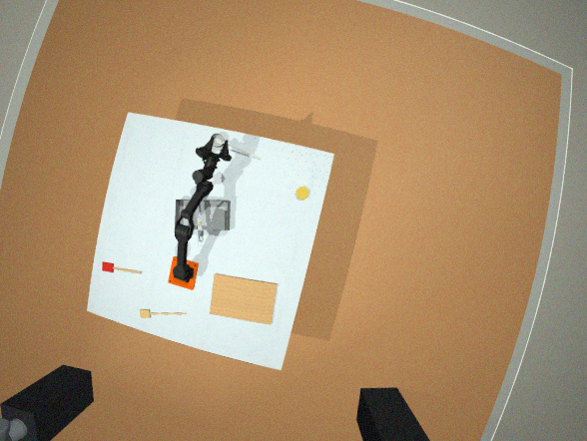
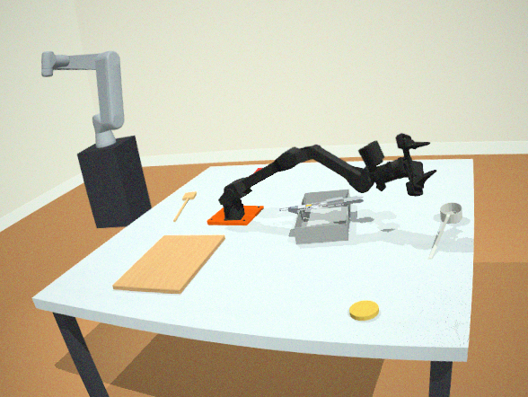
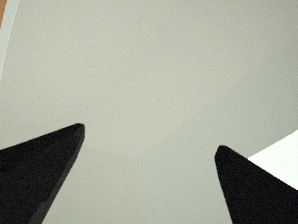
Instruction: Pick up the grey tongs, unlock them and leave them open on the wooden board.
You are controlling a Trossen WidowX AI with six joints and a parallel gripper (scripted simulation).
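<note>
My gripper tip is 410 mm past the yellow lock piece, 180 mm above it and 140 mm to the right of it. From my gripper tip the other things lie so: grey roasting tin 360 mm behind, 220 mm below, 140 mm to the left; then wooden board 830 mm behind, 240 mm below, 110 mm to the right; then yellow disc 410 mm to the right, 230 mm below, 210 mm behind.
</note>
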